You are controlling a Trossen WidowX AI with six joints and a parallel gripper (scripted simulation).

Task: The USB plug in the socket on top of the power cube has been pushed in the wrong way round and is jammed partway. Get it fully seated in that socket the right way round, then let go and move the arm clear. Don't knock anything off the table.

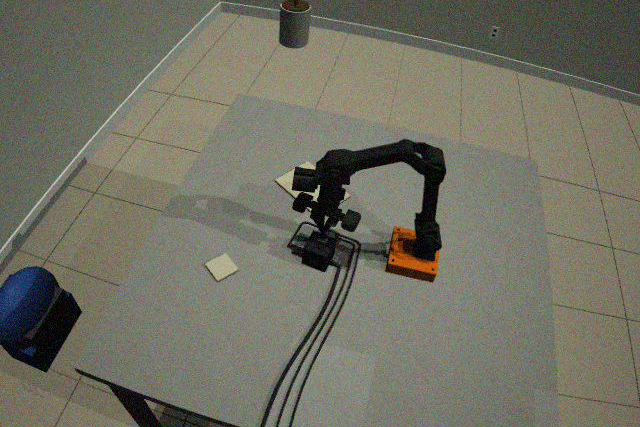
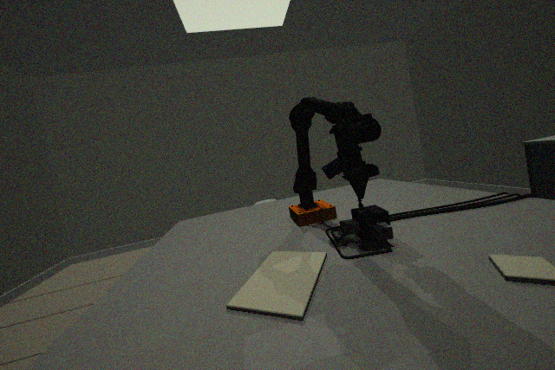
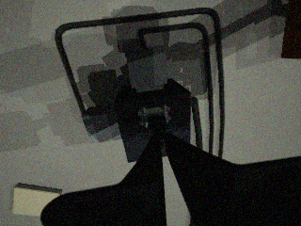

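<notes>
Now: the dark USB plug 20 mm below my gripper tip. Also, from my gripper tip: socket: 40 mm below.
</notes>
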